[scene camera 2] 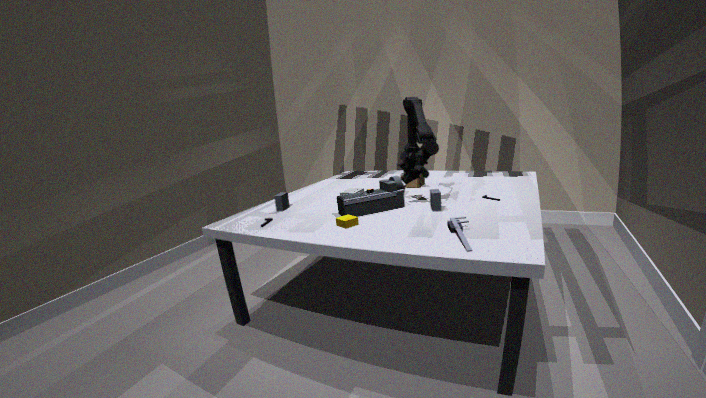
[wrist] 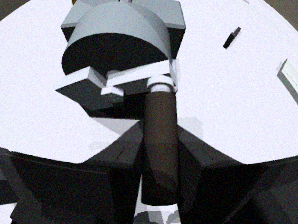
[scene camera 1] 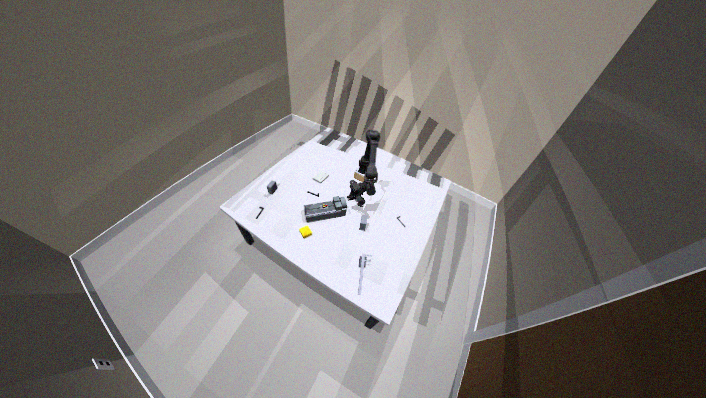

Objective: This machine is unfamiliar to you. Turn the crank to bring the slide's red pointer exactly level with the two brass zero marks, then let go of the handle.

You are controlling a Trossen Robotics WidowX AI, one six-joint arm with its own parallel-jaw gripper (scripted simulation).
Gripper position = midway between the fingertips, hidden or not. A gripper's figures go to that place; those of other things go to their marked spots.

My gripper (wrist: 155,127): 0.10 m from the lens. A slide machine (wrist: 103,42): 0.08 m from the lens.
